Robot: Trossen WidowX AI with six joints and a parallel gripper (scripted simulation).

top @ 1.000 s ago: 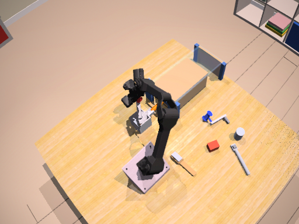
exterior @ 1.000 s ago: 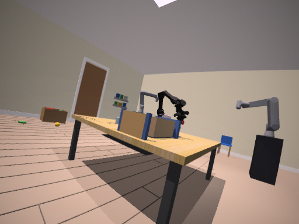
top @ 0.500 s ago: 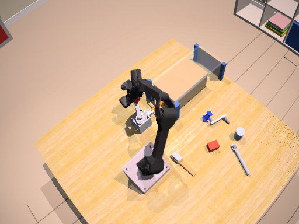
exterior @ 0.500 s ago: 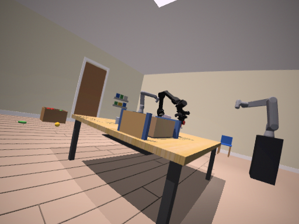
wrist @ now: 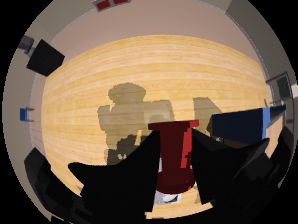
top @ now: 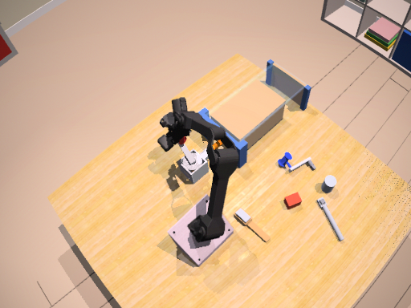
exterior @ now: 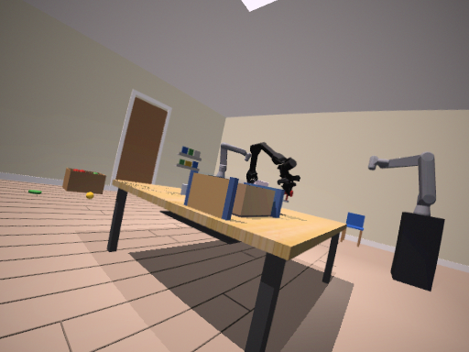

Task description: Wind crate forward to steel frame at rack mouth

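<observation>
The crank handle is 60 mm to the right of my gripper tip, 30 mm below it and 10 mm behind it. Round my gripper tip: blue steel frame 140 mm ahead, 120 mm to the right, 30 mm below; winch 120 mm to the right, 100 mm below, 40 mm behind; red knob 20 mm to the right.
</observation>
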